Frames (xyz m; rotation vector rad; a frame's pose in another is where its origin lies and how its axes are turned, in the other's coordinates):
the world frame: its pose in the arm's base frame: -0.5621 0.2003 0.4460 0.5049 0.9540 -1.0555
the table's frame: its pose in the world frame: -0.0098 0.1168 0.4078 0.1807 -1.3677 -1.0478
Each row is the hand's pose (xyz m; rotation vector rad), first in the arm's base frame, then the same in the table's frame.
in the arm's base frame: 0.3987 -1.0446 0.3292 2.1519 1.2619 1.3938
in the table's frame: 0.3279 1.1295 -0.4373 -0.2188 -1.6458 -0.9601
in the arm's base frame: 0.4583 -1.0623 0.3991 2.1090 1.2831 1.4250
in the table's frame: 0.3586 1.1803 -0.3650 -0.1920 -1.6194 -0.9867
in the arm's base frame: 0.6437 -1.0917 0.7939 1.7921 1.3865 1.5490
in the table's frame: 0.5318 1.3026 0.0172 -0.0372 -1.4728 -1.2057
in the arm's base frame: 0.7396 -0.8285 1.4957 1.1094 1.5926 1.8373
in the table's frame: 0.6842 1.1628 0.7440 0.3466 -1.0417 -1.5000
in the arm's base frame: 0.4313 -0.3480 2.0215 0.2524 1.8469 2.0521
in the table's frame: 0.7190 0.5910 1.2678 0.8719 -0.4846 -1.5959
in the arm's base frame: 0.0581 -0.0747 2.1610 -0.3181 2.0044 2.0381
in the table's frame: 0.7214 0.1169 1.3605 1.2326 -0.1553 -1.5658
